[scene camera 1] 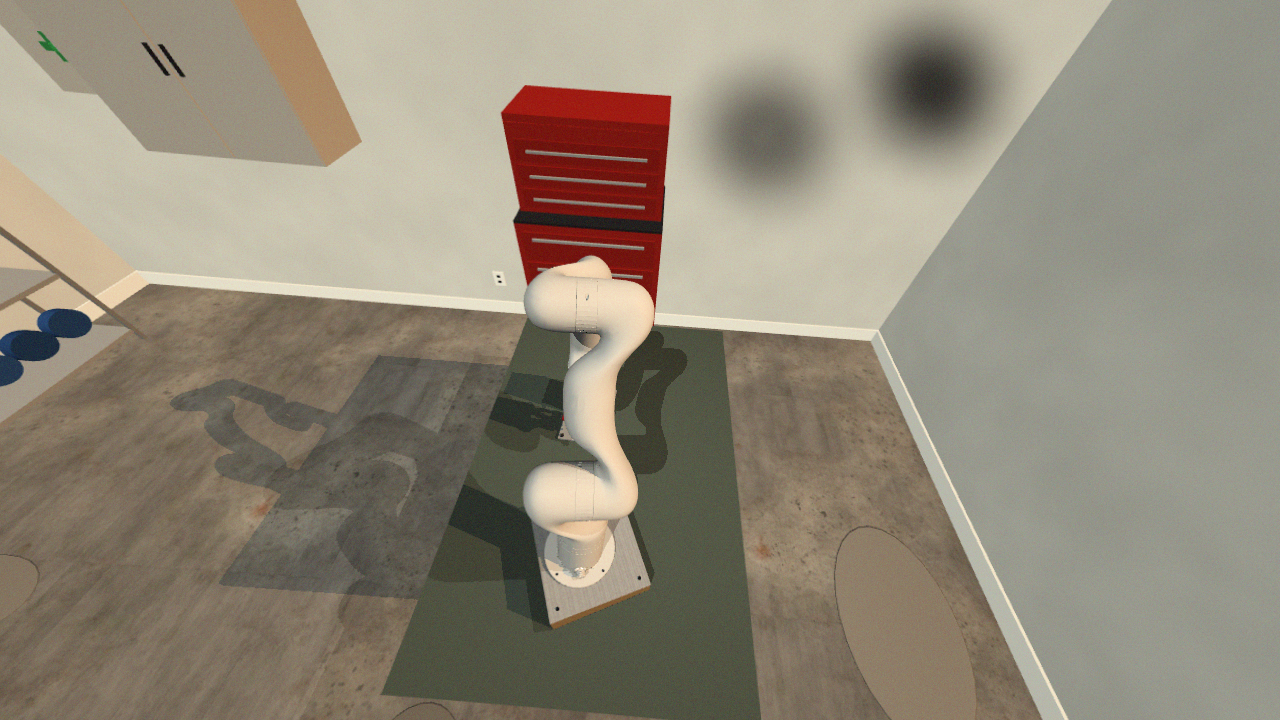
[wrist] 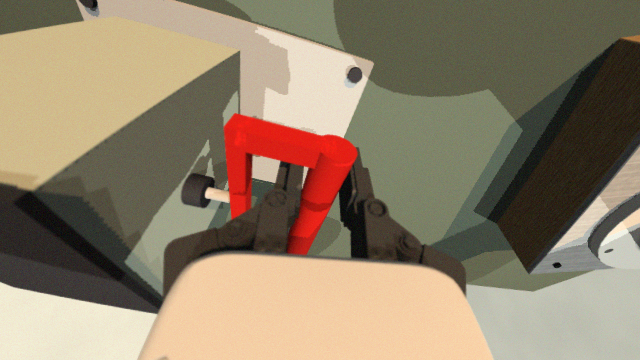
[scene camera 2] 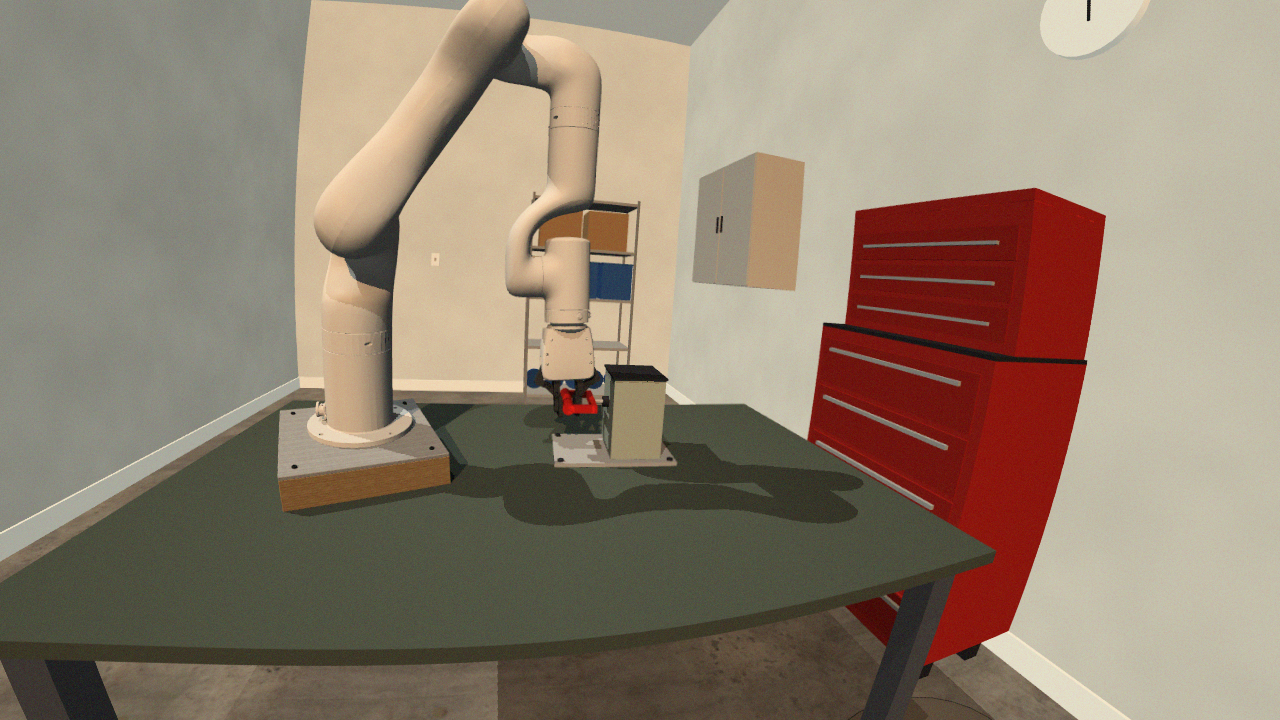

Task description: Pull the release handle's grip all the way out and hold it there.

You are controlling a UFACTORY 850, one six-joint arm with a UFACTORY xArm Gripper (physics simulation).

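The release handle is a red rectangular loop whose thick round grip is on the side away from a beige housing. A short pale rod joins the loop to a black collar on the housing's face, with a short stretch of rod showing. My gripper points down and is shut on the grip, one dark finger inside the loop and one outside. The lower ends of the loop and grip are hidden behind the gripper. In scene camera 1 the arm covers the gripper and most of the fixture.
The housing stands on a pale bolted plate on the green table. The arm's base board lies across from the handle. A red tool cabinet stands by the wall.
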